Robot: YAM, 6 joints.
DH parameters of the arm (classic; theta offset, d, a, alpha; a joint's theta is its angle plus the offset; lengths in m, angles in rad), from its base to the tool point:
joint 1: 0 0.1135 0.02 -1.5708
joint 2: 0 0 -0.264 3.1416
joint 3: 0.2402 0 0.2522 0
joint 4: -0.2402 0 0.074 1.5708
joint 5: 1.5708 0 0 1.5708
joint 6: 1.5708 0.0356 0 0
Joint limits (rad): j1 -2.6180..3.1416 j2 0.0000..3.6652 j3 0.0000..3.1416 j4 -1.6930..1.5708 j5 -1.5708..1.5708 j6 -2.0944..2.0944
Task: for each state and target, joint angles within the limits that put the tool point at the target. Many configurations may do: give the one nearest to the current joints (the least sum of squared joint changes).
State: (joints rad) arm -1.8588 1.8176 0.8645 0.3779 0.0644 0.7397
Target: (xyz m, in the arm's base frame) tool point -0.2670 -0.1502 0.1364
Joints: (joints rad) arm -2.6109 1.6351 0.6419 0.3196 0.1582 0.7397
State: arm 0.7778 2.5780 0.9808 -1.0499 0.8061 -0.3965
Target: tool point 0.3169 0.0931 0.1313
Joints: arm 0.3688 2.0394 1.2787 -1.1133 0.8782 -0.3965
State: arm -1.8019 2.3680 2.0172 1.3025 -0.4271 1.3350
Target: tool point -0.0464 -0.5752 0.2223
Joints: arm -1.6758 2.6271 2.0598 1.1637 -0.4094 1.3350
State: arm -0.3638 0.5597 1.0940 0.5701 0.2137 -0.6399
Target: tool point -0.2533 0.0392 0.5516
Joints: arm -0.1843 0.3276 1.6057 0.6641 0.2231 -0.6399
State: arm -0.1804 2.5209 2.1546 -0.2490 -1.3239 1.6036
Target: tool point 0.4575 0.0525 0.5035
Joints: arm 0.0416 2.1892 2.5757 -0.0686 -1.2182 1.6036
